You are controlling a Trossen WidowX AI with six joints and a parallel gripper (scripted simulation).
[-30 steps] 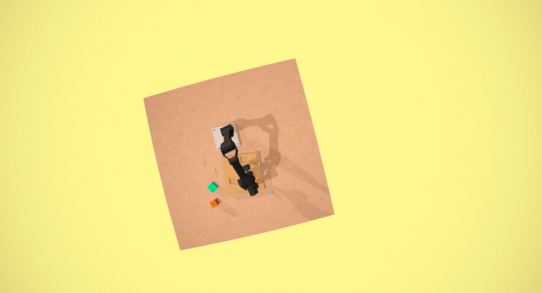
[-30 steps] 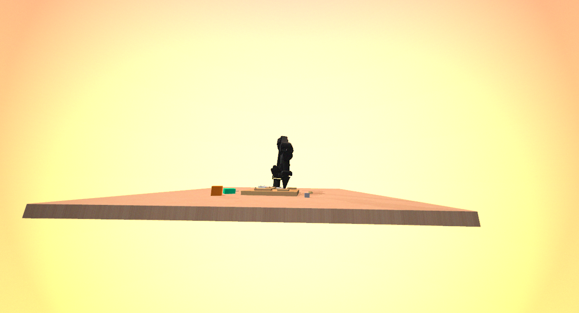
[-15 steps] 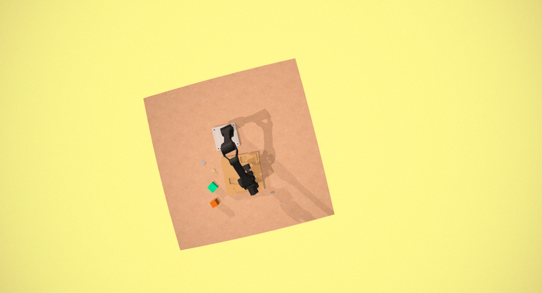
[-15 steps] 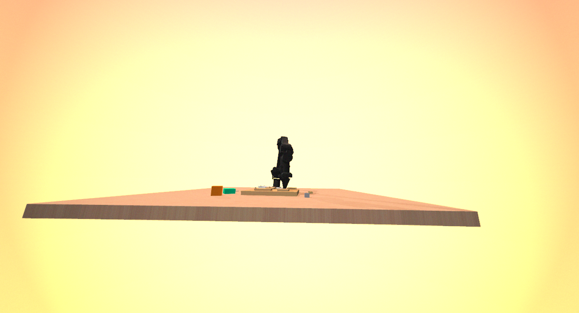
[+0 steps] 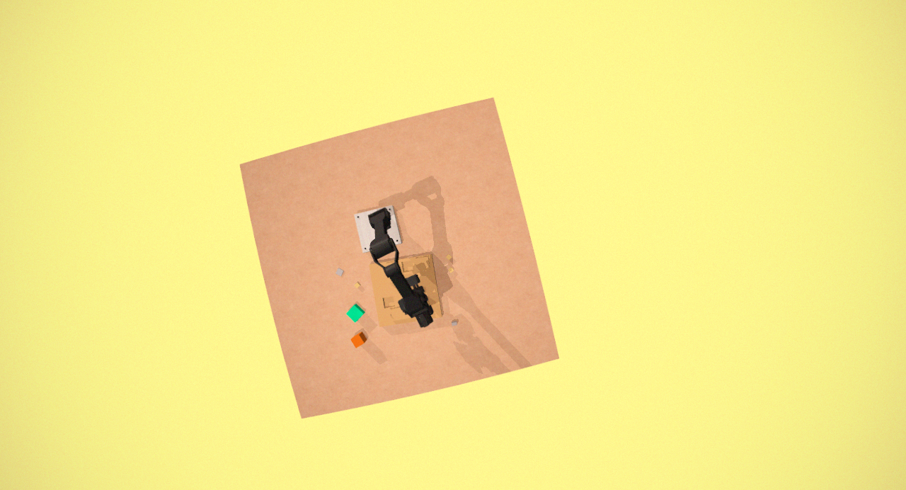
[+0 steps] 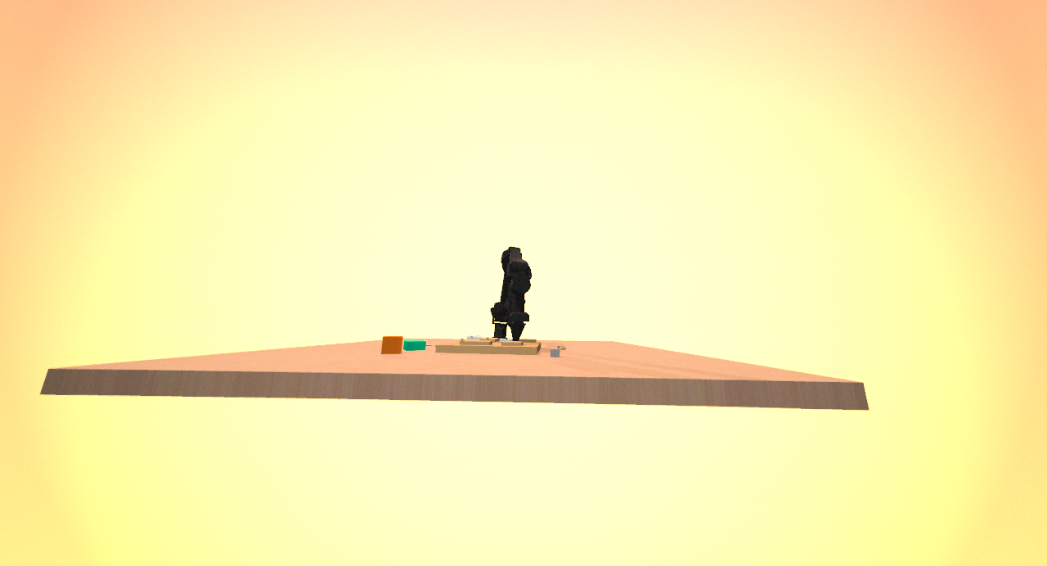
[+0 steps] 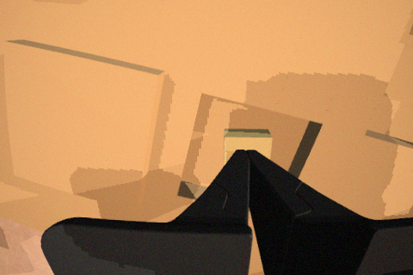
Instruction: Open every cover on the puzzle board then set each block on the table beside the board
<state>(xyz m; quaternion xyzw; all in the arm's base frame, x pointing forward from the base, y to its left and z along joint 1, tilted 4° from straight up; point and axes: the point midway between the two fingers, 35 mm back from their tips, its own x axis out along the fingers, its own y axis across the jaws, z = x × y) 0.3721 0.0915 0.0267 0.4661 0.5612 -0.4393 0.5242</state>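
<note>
The tan puzzle board is 5 cm to the right of my gripper tip and 3 cm behind it. The rest, counted from my gripper tip: grey cube (18 cm ahead, 12 cm to the left, 1 cm below); then green block (32 cm to the right, 2 cm ahead, 1 cm below); then orange block (34 cm to the right, 15 cm ahead).
</note>
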